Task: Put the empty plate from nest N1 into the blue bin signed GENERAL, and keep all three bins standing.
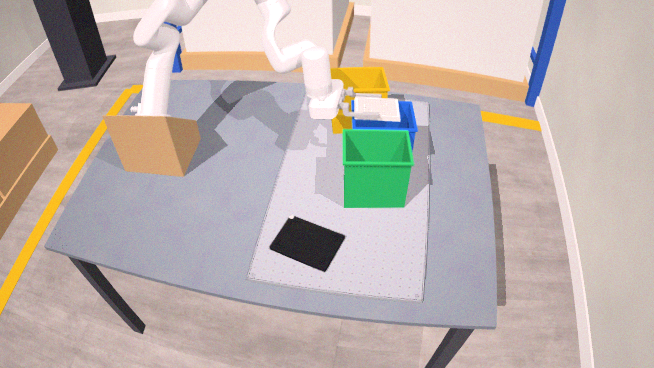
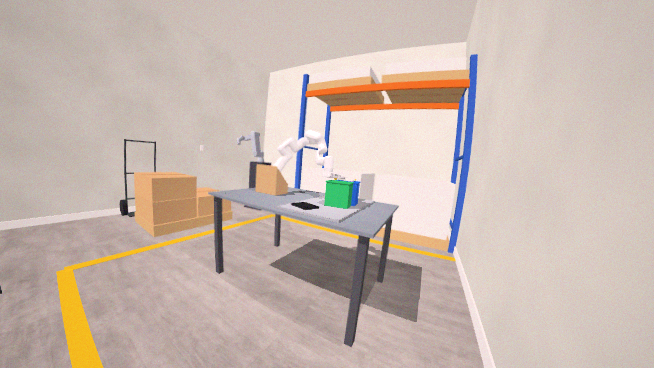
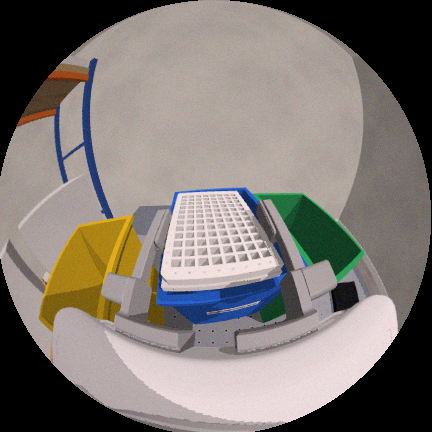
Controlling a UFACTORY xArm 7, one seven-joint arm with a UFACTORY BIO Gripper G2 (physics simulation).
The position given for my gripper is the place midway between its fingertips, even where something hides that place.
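Observation:
Image 1: my gripper (image 1: 380,106), yellow bin (image 1: 372,80), blue bin (image 1: 407,118), white well plate (image 1: 388,109), green bin (image 1: 377,163). Image 2: green bin (image 2: 338,194). Image 3: green bin (image 3: 317,235), white well plate (image 3: 214,241), blue bin (image 3: 199,306).

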